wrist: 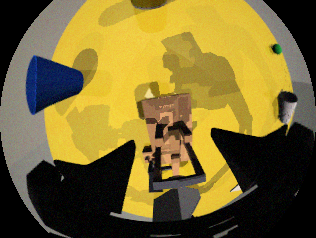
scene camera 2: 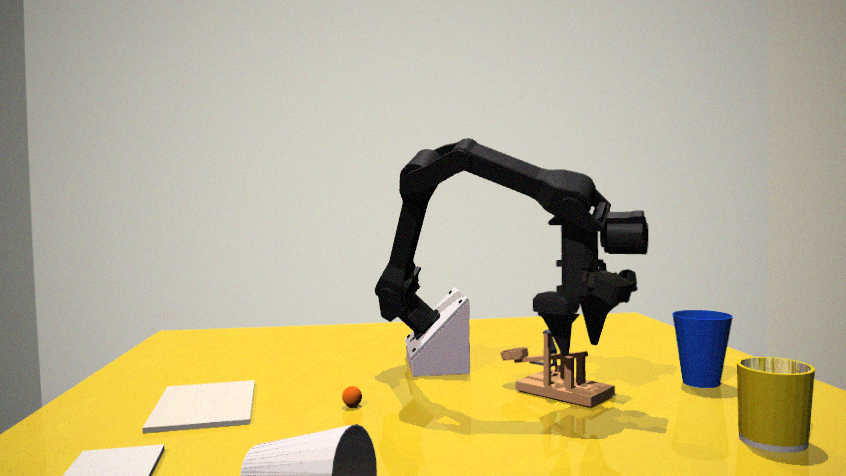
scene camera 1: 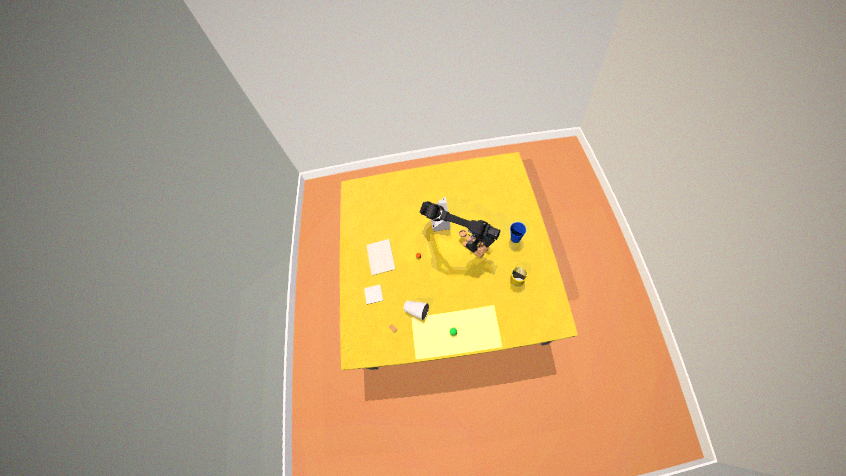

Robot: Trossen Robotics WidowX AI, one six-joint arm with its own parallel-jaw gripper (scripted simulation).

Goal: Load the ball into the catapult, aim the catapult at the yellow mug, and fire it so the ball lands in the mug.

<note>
My gripper (scene camera 2: 580, 350) is open, with nothing in its grasp. I also see a yellow mug (scene camera 2: 774, 404), a blue cup (scene camera 2: 702, 336) and a wooden catapult (scene camera 2: 559, 383).
The blue cup also shows in the wrist view (wrist: 48, 82). The wooden catapult is seen too in the wrist view (wrist: 168, 119). My gripper shows as well in the wrist view (wrist: 174, 138).
</note>
